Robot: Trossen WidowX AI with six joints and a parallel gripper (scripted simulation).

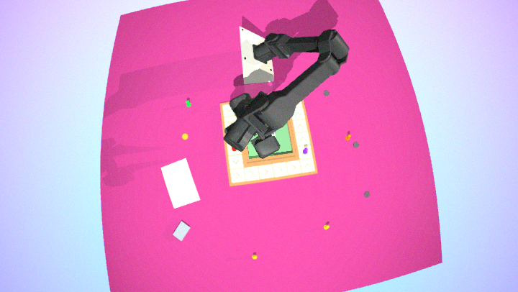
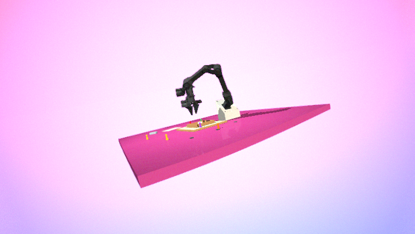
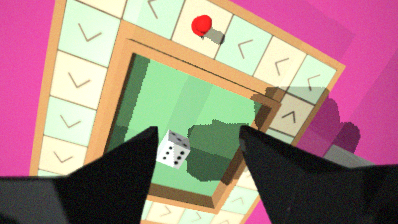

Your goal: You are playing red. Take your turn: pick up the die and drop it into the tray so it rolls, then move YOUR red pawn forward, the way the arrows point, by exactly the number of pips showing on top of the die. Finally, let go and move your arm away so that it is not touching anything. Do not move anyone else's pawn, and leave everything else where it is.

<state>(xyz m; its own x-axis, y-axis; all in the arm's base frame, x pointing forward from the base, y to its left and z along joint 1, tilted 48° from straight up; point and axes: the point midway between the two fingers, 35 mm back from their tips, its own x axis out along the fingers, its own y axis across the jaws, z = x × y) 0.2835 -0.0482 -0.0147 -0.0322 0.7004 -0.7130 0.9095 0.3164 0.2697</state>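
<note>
Right now my gripper tip is 70 mm above the red pawn, 60 mm to the left of it and 20 mm short of it. Round my gripper tip: purple pawn: 160 mm to the left, 70 mm below, 50 mm ahead; green tray: 90 mm below, 50 mm to the left, 10 mm behind; white die: 70 mm below, 60 mm to the left, 10 mm behind.
</note>
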